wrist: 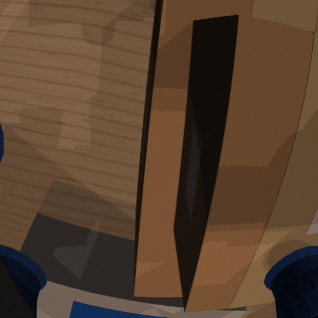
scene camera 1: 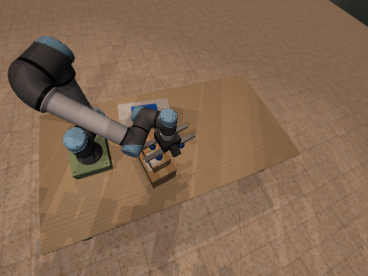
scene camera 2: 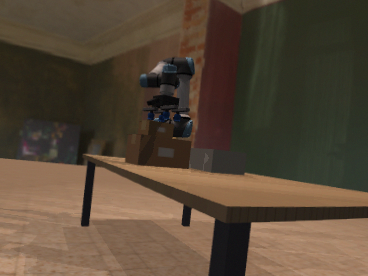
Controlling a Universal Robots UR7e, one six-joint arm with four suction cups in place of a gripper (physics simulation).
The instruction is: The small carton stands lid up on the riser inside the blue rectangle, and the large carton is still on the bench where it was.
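Places are measured from the arm's base along level axes (x left, y down, z back), in metres.
Where they show: hand at its tool point: (wrist: 163,227) (scene camera 2: 163,120); arm's base at its link origin: (scene camera 1: 89,153).
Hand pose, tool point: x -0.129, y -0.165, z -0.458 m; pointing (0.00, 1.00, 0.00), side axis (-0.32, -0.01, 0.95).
Observation:
Things, the pixels of their centre, and the offset from my tool point. "spot": a spot on its surface instead. Level surfaces: height alone.
- small carton at the middle of its body: (wrist: 278,172) (scene camera 2: 156,129) (scene camera 1: 155,154) dx -0.017, dy +0.049, dz +0.069 m
- large carton at the middle of its body: (wrist: 221,141) (scene camera 2: 158,151) (scene camera 1: 153,158) dx +0.015, dy +0.164, dz +0.081 m
- grey riser at the middle of its body: (wrist: 123,299) (scene camera 2: 213,160) (scene camera 1: 145,117) dx +0.350, dy +0.181, dz +0.079 m
- blue rectangle at a spot on its surface: (wrist: 107,311) spot: dx +0.298, dy +0.121, dz +0.042 m
- bench at its surface level: dy +0.241 m
The small carton (scene camera 1: 163,164) (scene camera 2: 158,129) (wrist: 260,100) rests lid up on top of the large carton (scene camera 1: 163,176) (scene camera 2: 175,150) (wrist: 159,200), which stands on the bench. My suction gripper (scene camera 1: 167,146) (scene camera 2: 164,116) is over the small carton, with some cups above its lid and others beyond its edge. The cups look very close to the lid, and in the wrist view a cup's shadow lies right beside the cup. No carton is seen lifted. The grey riser (scene camera 1: 123,111) (scene camera 2: 227,162) (wrist: 52,291) bears the blue rectangle (scene camera 1: 144,107) (wrist: 107,311), partly hidden by the arm in scene camera 1.
The riser stands on the bench (scene camera 1: 235,120) (scene camera 2: 280,192) close to the large carton. The arm's green base (scene camera 1: 92,169) stands on the bench at the left in scene camera 1. The forearm (scene camera 1: 85,117) passes above the bench between base and cartons.

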